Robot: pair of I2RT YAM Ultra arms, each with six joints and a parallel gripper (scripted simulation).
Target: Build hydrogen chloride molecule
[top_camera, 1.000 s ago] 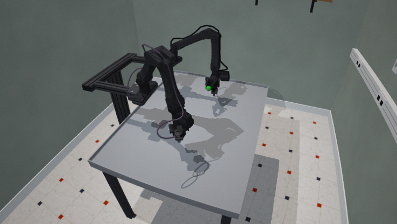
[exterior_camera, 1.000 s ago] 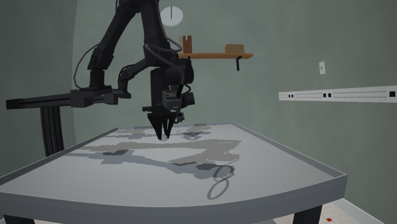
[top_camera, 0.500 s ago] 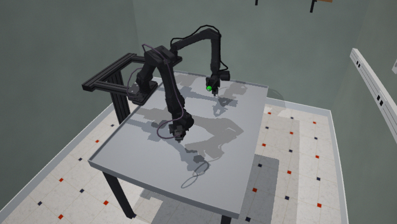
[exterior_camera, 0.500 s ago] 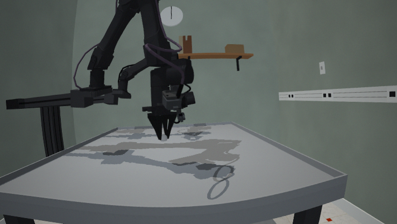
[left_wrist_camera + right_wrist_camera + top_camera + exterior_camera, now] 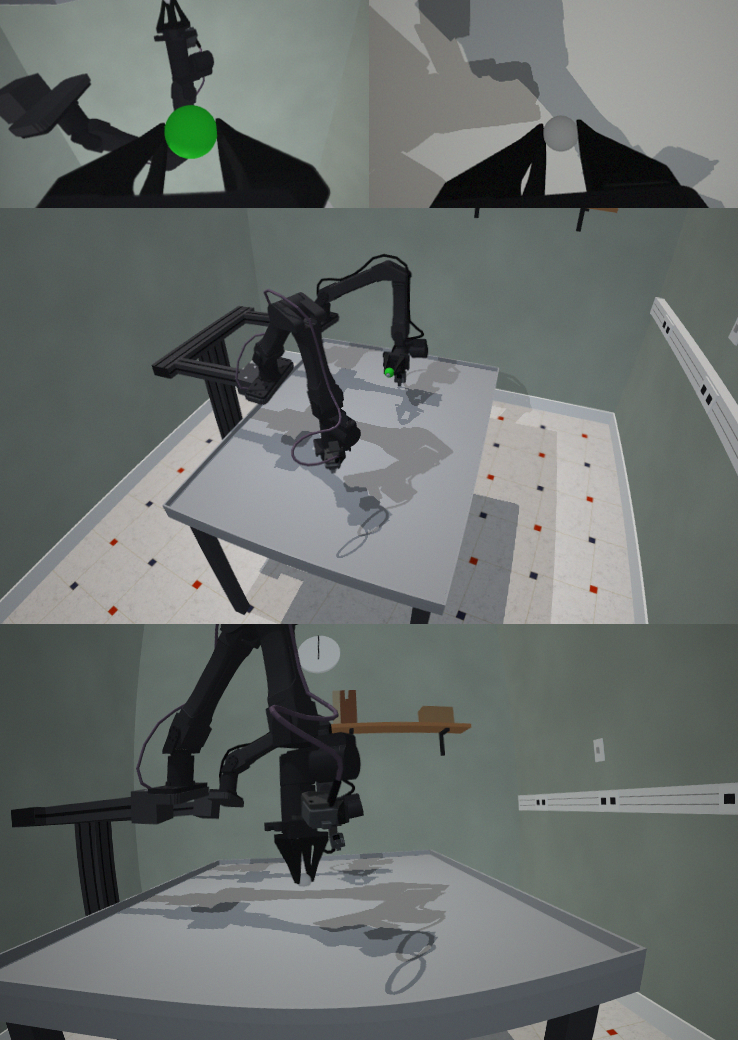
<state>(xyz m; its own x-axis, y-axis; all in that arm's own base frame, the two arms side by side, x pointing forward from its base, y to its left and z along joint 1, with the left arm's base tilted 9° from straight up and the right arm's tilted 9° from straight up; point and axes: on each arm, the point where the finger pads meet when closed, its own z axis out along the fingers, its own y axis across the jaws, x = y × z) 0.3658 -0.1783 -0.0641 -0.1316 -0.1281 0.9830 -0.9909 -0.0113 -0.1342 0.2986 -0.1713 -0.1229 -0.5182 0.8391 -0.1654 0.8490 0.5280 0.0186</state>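
Note:
Now: the green ball 1 cm to the right of my left hand. The rest, counted from my left hand: white ball: 42 cm to the right, 10 cm below, 7 cm behind; then grey peg: 2 cm to the right.
The white ball lies right at my right hand. The rest, counted from my right hand: green ball (42 cm to the left, 10 cm above, 7 cm ahead); then grey peg (40 cm to the left, 10 cm above, 7 cm ahead).

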